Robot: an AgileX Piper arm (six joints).
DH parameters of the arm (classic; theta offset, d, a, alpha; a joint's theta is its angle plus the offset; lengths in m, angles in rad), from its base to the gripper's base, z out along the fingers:
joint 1: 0 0.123 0 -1.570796
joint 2: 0.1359 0 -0.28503 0
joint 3: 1.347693 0 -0.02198 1.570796
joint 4: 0 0.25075 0 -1.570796
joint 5: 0 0 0 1.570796
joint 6: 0 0.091 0 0
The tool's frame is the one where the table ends.
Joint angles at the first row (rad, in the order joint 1, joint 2, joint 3, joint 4, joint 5, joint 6):
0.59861, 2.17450, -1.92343, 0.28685, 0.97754, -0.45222
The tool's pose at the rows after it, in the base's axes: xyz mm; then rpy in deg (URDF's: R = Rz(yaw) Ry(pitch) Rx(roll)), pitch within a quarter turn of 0, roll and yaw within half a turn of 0:
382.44 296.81 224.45 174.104 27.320 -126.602
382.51 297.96 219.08 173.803 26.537 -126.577
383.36 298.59 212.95 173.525 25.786 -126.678
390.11 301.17 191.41 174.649 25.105 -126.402
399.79 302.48 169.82 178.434 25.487 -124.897
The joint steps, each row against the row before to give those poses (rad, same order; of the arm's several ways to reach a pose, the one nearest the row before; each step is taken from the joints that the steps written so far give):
0.01626, 0.02126, 0.00002, 0.00639, 0.00180, -0.00396
0.00175, 0.01086, -0.00003, -0.00001, 0.00378, 0.00000
0.00000, 0.01255, 0.00000, 0.00000, 0.00131, 0.00000
0.00001, 0.04596, 0.00002, -0.01680, -0.04087, -0.00412
-0.00001, 0.04656, 0.00004, -0.05035, -0.07426, -0.00221

